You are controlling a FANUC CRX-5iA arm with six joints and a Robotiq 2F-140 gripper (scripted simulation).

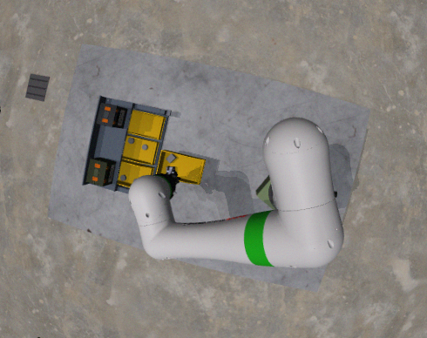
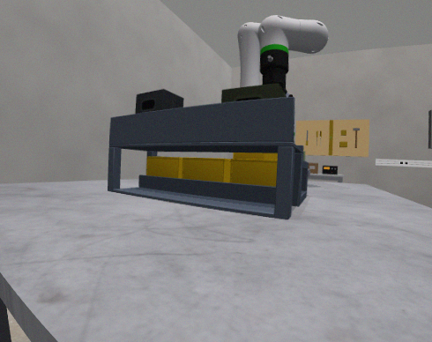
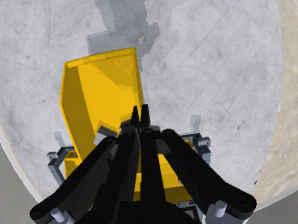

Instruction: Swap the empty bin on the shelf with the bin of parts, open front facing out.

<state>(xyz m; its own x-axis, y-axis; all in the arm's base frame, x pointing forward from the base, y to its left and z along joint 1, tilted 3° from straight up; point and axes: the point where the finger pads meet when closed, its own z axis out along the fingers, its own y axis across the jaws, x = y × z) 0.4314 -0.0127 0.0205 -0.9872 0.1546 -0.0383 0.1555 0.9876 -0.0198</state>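
Now: hand 80 mm to the left of the grey part, 60 mm above it and 30 mm short of it. Also, from my hand: dark shelf (230 mm ahead, 100 mm to the right, 90 mm below); then black box (280 mm ahead, 230 mm to the right).
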